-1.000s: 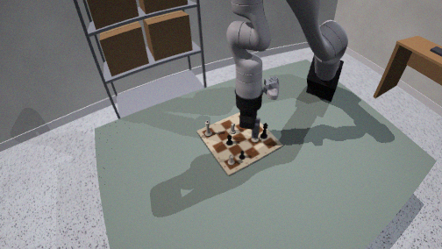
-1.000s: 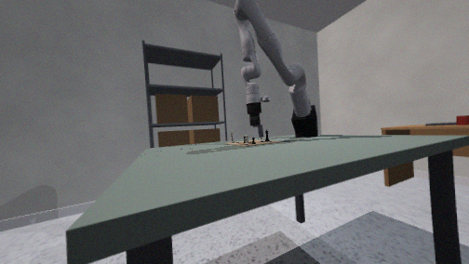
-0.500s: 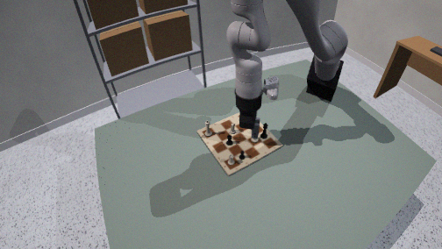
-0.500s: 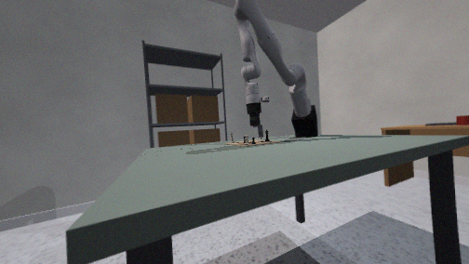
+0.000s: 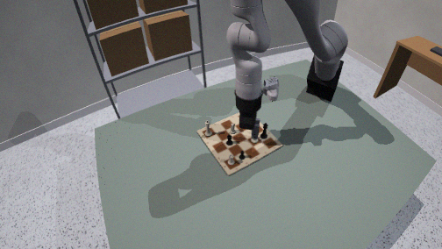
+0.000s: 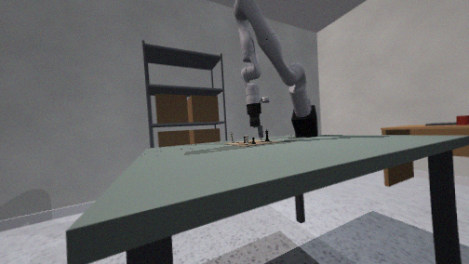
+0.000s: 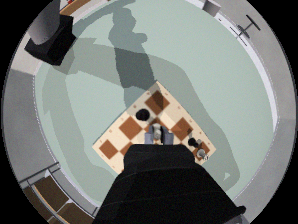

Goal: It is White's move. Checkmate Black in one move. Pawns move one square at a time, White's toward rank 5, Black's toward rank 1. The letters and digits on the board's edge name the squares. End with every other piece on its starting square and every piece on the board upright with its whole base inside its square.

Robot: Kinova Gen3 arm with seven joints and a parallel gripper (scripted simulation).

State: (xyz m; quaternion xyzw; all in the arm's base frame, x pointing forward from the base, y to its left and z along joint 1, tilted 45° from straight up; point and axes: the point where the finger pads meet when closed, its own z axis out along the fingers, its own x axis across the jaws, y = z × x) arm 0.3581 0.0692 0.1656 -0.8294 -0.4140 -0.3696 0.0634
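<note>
The tall black piece lies 4 cm behind my hand, 1 cm to the right of it and 1 cm below it. Round my hand: chessboard: 5 cm ahead, 4 cm below, 2 cm to the right.
</note>
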